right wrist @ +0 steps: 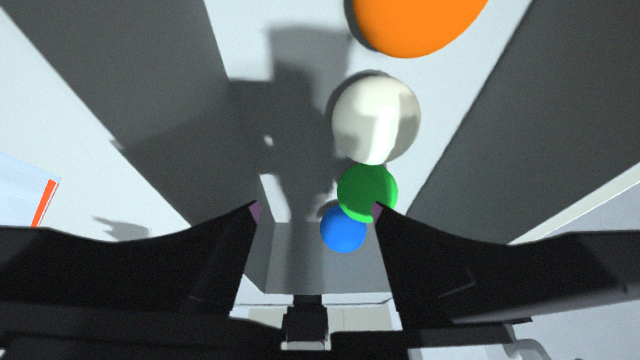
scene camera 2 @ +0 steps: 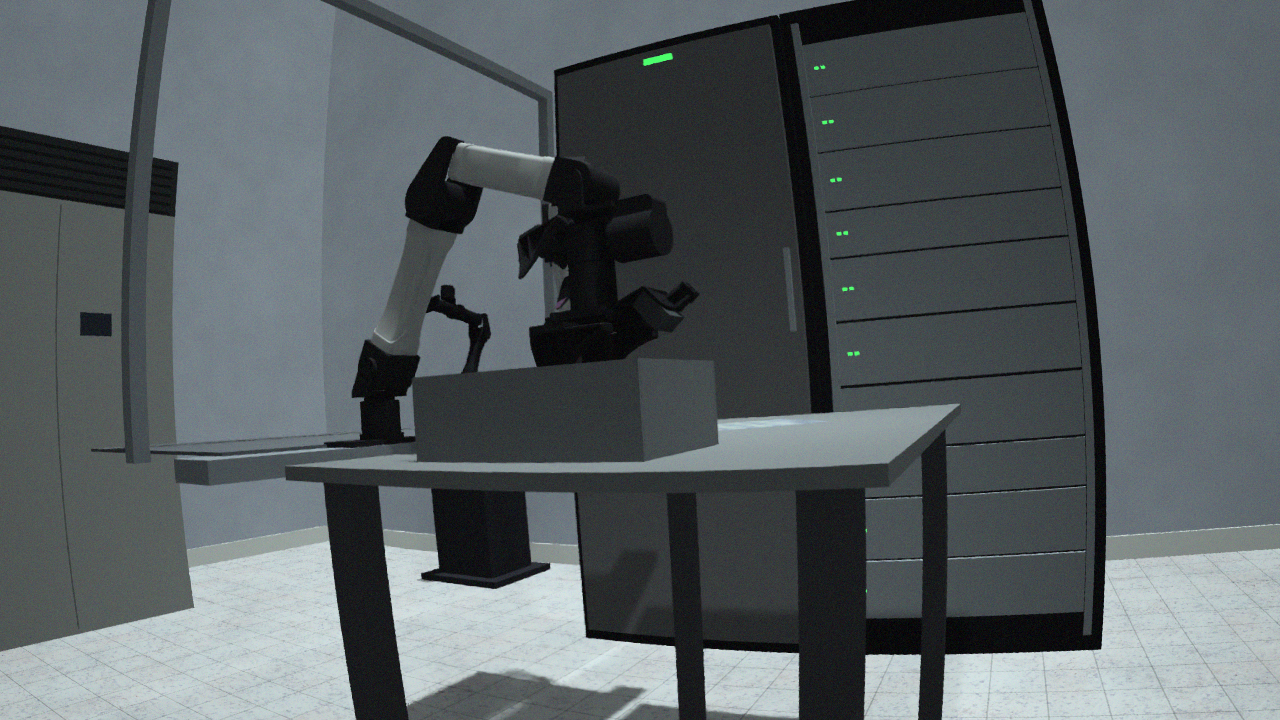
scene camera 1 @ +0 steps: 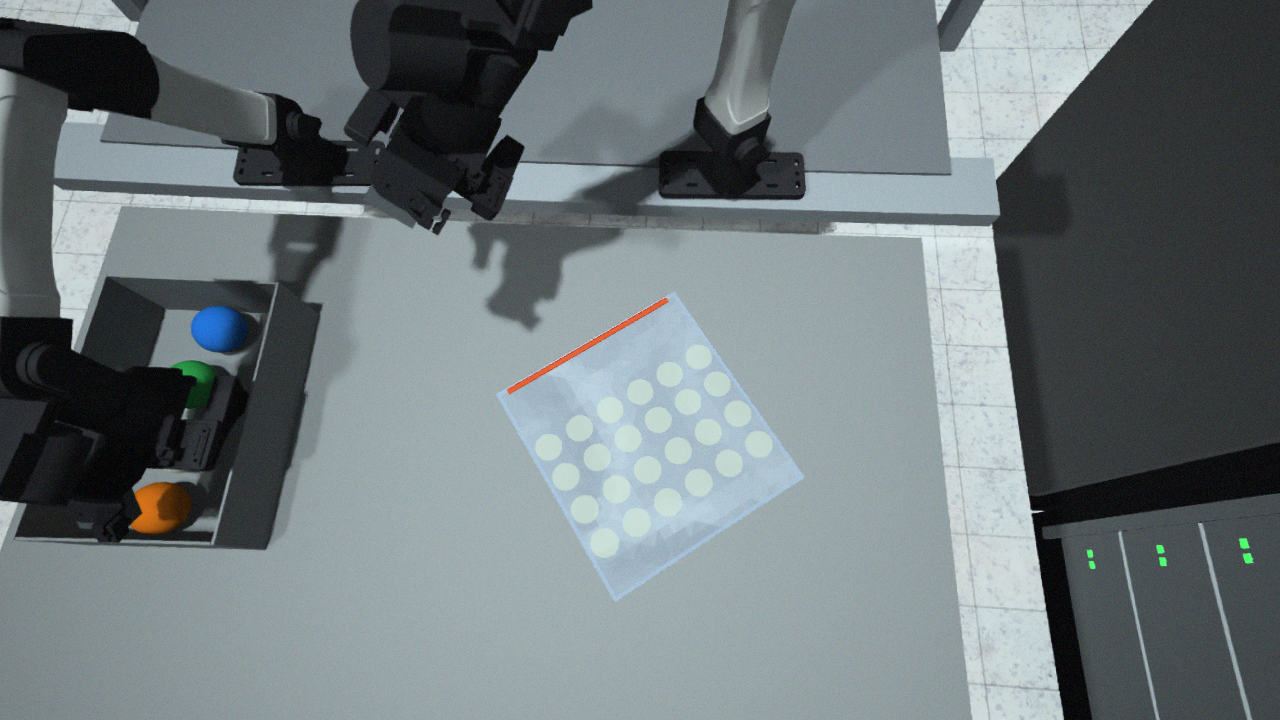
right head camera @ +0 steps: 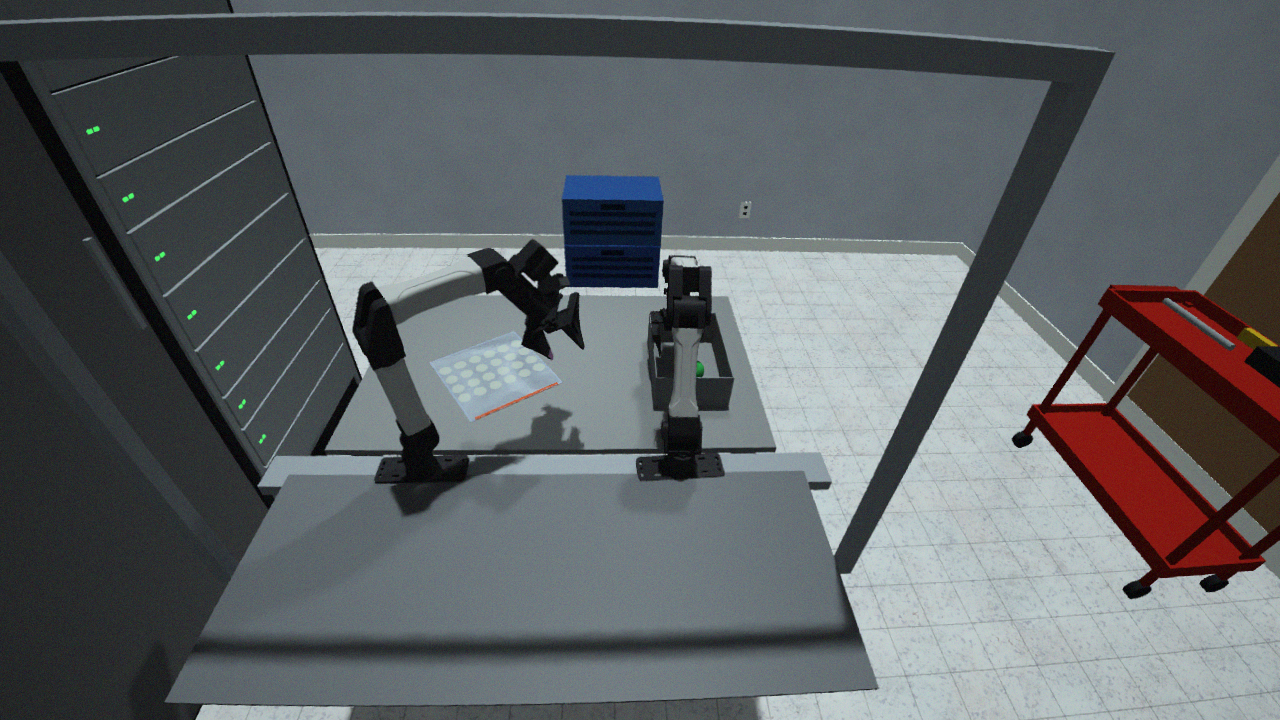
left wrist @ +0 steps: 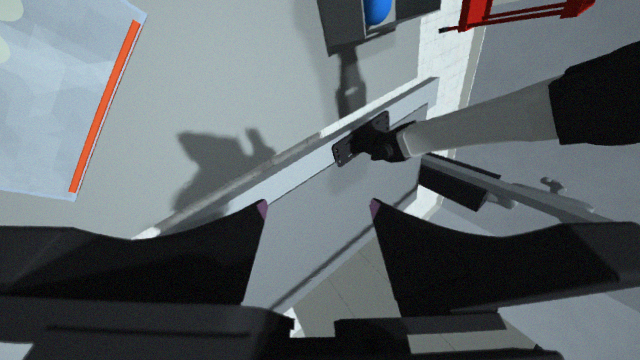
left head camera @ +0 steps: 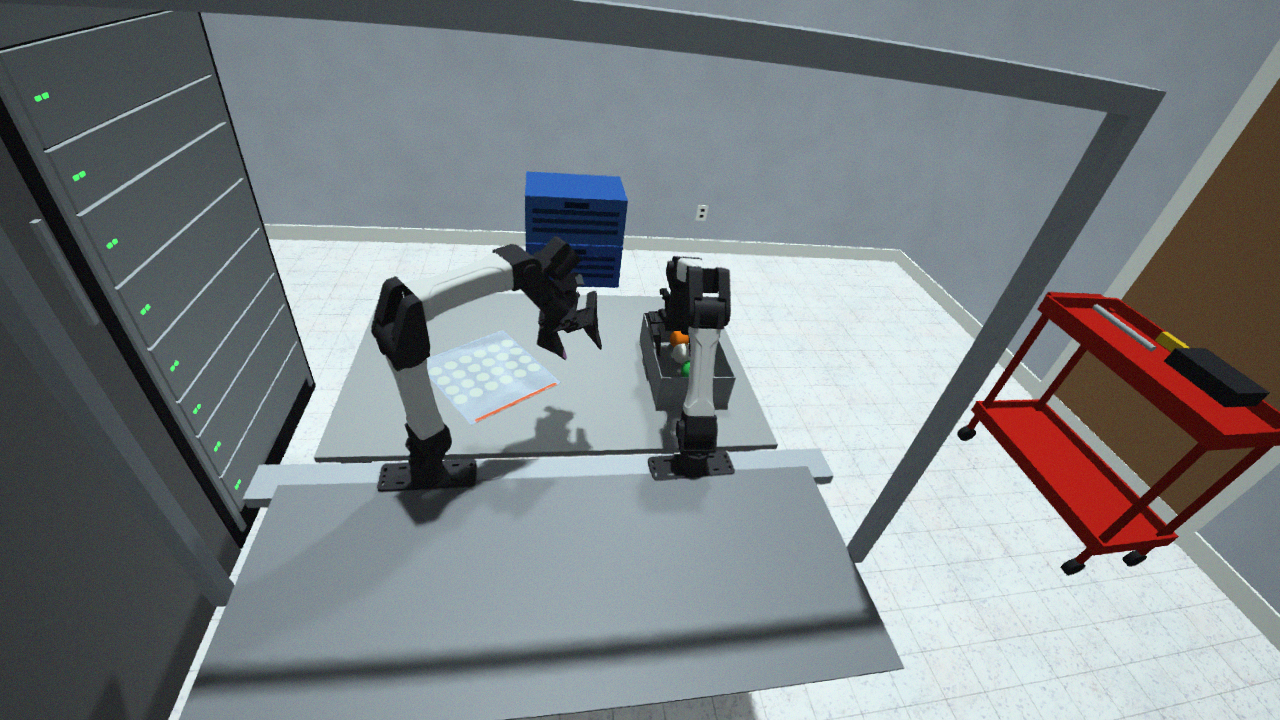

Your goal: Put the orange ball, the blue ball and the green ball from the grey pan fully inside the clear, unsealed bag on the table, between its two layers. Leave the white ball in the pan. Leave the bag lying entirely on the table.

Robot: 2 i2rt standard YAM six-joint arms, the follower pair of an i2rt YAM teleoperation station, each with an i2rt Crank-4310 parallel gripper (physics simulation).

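Observation:
The clear bag [left head camera: 492, 376] [right head camera: 496, 376] [scene camera 1: 572, 385] [left wrist: 50, 110] lies flat on the table, an orange strip along one edge. In the grey pan [left head camera: 666, 392] [right head camera: 711, 394] [scene camera 1: 286, 429] [scene camera 2: 537, 416] are the orange ball [left head camera: 679, 338] [scene camera 1: 163, 507] [right wrist: 415, 25], the white ball [right wrist: 376, 120], the green ball [right head camera: 699, 368] [scene camera 1: 200, 385] [right wrist: 367, 190] and the blue ball [scene camera 1: 219, 329] [left wrist: 377, 10] [right wrist: 343, 230]. My right gripper [right wrist: 316, 204] is open, low over the pan; its arm hides most of the white ball in scene camera 1. My left gripper [left head camera: 581, 351] [right head camera: 565, 352] [left wrist: 318, 201] is open and empty, raised above the table.
The pan's upright walls surround the balls and stand close to my right gripper. A blue drawer cabinet [left head camera: 574, 185] [right head camera: 613, 188] stands behind the table. A red cart [left head camera: 1056, 456] [right head camera: 1109, 465] stands at the right, and a dark server rack [scene camera 2: 671, 179] beyond the table.

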